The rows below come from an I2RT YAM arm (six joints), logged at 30 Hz.
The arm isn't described. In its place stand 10 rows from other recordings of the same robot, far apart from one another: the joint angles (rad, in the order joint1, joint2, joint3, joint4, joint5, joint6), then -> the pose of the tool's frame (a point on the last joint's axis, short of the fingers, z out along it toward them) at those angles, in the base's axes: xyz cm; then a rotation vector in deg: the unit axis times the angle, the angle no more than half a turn.
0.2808, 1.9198, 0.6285, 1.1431, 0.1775, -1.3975 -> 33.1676 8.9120 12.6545 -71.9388 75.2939 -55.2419
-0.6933, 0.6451, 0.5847, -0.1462, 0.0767, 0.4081 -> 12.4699 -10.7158 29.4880 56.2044 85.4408 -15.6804
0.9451, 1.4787, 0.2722, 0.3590, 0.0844, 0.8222 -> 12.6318 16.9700 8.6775 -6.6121 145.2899 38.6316
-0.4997, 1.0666, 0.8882, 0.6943, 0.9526, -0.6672 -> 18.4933 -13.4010 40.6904 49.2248 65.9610 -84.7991
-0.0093, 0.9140, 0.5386, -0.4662, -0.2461, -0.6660 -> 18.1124 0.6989 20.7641 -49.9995 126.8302 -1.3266
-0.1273, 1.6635, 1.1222, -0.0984, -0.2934, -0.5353 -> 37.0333 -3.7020 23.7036 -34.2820 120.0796 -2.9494
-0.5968, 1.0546, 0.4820, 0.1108, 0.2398, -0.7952 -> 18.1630 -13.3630 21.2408 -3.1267 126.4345 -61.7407
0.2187, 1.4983, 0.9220, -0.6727, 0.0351, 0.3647 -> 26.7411 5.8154 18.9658 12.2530 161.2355 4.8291
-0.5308, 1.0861, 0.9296, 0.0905, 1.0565, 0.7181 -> 19.0994 -14.8052 36.2138 85.3113 40.8289 -40.9590
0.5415, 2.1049, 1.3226, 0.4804, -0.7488, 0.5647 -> 38.6855 26.0963 18.0831 -31.4145 113.5530 81.5992
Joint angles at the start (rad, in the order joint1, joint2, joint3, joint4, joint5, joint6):
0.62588, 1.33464, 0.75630, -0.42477, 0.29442, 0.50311
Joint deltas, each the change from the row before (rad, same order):
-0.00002, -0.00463, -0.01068, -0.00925, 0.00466, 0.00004
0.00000, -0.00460, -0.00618, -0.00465, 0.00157, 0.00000
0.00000, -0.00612, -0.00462, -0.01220, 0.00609, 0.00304
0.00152, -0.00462, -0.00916, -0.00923, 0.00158, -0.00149
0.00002, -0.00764, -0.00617, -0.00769, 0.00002, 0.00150
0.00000, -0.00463, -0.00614, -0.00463, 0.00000, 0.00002
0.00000, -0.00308, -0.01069, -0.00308, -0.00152, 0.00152
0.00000, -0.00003, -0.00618, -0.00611, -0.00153, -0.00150
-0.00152, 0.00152, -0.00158, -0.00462, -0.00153, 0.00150
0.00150, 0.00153, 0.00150, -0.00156, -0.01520, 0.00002
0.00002, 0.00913, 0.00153, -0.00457, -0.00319, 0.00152
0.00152, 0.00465, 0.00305, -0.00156, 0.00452, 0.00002
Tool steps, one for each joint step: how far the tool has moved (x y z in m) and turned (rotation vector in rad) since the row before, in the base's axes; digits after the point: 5 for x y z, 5 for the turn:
-0.00244, -0.00196, -0.00256, -0.01214, 0.01009, -0.00253
-0.00151, -0.00115, -0.00100, -0.00473, 0.00426, -0.00082
-0.00187, -0.00161, -0.00058, -0.00876, 0.00575, -0.00562
-0.00249, -0.00141, -0.00212, -0.01002, 0.01030, 0.00195
-0.00195, -0.00141, -0.00050, -0.00282, 0.00507, -0.00123
-0.00153, -0.00111, -0.00100, -0.00359, 0.00497, -0.00002
-0.00201, -0.00140, -0.00259, -0.00436, 0.00947, -0.00053
-0.00142, -0.00096, -0.00209, -0.00692, 0.01069, 0.00198
-0.00034, -0.00062, -0.00102, -0.00263, 0.00707, -0.00208
-0.00025, 0.00089, -0.00012, 0.01001, 0.00920, 0.00847
0.00032, 0.00037, -0.00178, -0.00405, 0.01156, 0.00017
0.00047, 0.00059, -0.00018, -0.00512, 0.00018, -0.00052

